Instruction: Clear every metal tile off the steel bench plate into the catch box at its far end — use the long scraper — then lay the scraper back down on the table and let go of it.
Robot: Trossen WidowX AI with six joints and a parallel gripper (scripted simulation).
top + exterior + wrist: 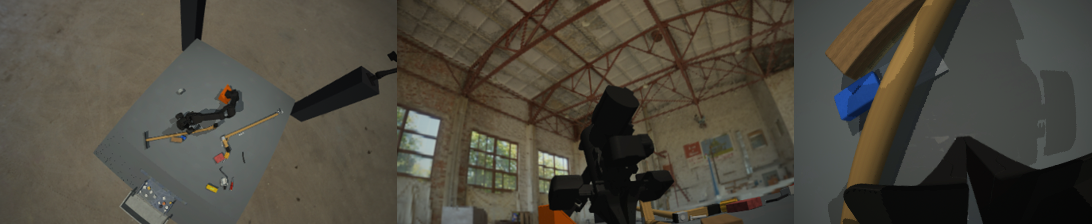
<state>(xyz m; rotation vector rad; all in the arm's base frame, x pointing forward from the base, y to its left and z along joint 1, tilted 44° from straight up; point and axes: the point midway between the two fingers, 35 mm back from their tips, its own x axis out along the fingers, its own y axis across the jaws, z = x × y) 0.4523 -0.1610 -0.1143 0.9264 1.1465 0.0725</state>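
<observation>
My gripper tip is now 7 cm short of the blue block, 3 cm to the right of it and 1 cm above it. Also, from my gripper tip: wooden block: 11 cm ahead, 2 cm to the left; grey piece: 28 cm behind, 18 cm to the right, 1 cm above; long scraper: 5 cm ahead, 2 cm to the left, 5 cm above.
</observation>
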